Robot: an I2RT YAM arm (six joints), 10 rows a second.
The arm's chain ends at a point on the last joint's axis. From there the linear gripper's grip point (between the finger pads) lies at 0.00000 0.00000 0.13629 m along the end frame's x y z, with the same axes.
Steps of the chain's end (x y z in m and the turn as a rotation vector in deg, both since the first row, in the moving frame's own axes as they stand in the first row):
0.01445, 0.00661, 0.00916, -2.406, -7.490, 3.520
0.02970, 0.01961, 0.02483, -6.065, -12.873, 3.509
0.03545, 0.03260, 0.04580, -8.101, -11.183, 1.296
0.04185, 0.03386, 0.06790, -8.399, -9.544, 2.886
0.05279, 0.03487, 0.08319, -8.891, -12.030, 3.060
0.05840, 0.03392, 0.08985, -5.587, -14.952, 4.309
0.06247, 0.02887, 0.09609, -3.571, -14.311, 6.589
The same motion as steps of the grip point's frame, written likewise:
-0.00347, 0.01177, 0.00788, -2.406, -7.490, 3.520
-0.00103, 0.03295, 0.02065, -6.065, -12.873, 3.509
0.00889, 0.05138, 0.04186, -8.101, -11.183, 1.296
0.01884, 0.05310, 0.06456, -8.399, -9.544, 2.886
0.02395, 0.05501, 0.07857, -8.891, -12.030, 3.060
0.02283, 0.04570, 0.08460, -5.587, -14.952, 4.309
0.02839, 0.03531, 0.09160, -3.571, -14.311, 6.589

